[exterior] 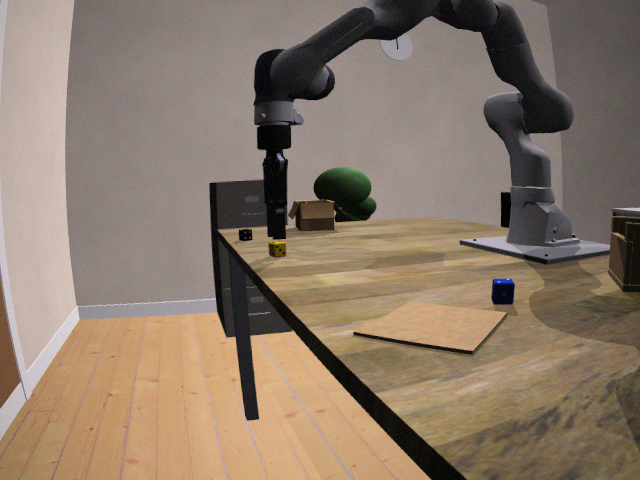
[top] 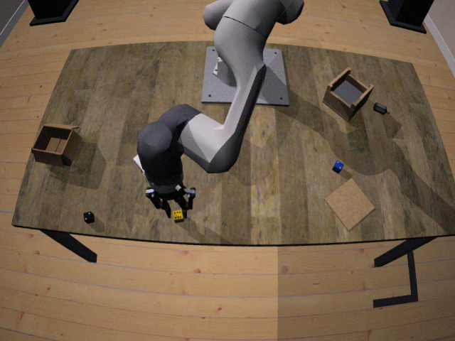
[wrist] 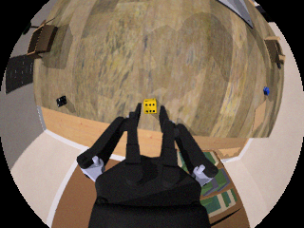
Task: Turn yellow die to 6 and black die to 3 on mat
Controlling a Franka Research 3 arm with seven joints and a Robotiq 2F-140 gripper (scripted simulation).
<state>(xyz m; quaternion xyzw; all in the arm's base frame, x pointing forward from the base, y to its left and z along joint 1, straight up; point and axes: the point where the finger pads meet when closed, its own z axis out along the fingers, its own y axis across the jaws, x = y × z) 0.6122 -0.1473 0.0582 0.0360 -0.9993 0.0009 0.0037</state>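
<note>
My gripper is now 6 cm above the yellow die. Also, from my hand: cardboard box 22 cm behind, 51 cm to the right, 3 cm below; blue die 21 cm behind, 52 cm to the left, 6 cm below; black die 4 cm ahead, 31 cm to the right, 6 cm below.
</note>
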